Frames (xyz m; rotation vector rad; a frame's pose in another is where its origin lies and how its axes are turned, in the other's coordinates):
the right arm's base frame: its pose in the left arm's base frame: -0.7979 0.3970 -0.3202 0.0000 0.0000 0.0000
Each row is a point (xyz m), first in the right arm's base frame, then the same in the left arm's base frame.
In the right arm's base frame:
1: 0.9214 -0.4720 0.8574
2: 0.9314 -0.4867 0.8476
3: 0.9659 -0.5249 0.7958
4: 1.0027 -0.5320 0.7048
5: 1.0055 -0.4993 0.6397
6: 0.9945 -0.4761 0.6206
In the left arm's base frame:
1: 0.1235 -0.0750 0.5372
2: 0.1335 -0.0897 0.5274
3: 0.1680 -0.1279 0.4756
4: 0.2048 -0.1350 0.3846
5: 0.2076 -0.1023 0.3195
6: 0.1966 -0.0791 0.3004

